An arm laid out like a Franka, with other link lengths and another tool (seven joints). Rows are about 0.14 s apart.
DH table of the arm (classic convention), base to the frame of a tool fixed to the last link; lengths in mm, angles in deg. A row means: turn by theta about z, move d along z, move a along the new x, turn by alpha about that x. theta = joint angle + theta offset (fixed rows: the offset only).
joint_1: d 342.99, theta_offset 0, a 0, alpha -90
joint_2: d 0, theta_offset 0, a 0, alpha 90
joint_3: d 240.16, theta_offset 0, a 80.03, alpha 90
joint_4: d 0, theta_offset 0, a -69.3, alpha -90
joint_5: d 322.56, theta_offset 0, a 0, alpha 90
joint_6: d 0, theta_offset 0, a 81.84, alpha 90
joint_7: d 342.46, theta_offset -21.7, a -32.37, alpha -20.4
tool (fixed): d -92.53, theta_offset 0, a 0, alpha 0
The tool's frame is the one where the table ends.
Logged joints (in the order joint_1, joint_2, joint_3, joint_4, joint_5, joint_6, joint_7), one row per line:
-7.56, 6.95, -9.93, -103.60, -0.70, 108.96, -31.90
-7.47, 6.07, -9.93, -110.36, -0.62, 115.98, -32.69
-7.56, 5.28, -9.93, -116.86, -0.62, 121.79, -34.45
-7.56, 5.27, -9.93, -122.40, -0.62, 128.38, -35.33
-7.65, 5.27, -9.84, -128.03, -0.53, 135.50, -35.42
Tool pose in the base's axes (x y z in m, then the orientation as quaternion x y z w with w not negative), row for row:
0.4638, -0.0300, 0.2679, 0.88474, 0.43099, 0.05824, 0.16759
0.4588, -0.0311, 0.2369, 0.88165, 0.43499, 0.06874, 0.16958
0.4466, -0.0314, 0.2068, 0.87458, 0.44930, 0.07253, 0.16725
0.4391, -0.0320, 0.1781, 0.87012, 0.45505, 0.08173, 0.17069
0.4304, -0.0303, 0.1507, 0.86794, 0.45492, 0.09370, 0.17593
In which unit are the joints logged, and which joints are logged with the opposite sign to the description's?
The joints are logged in degrees. Opposite sign: joint_1.
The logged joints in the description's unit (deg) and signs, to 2 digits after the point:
7.56, 6.95, -9.93, -103.60, -0.70, 108.96, -31.90
7.47, 6.07, -9.93, -110.36, -0.62, 115.98, -32.69
7.56, 5.28, -9.93, -116.86, -0.62, 121.79, -34.45
7.56, 5.27, -9.93, -122.40, -0.62, 128.38, -35.33
7.65, 5.27, -9.84, -128.03, -0.53, 135.50, -35.42

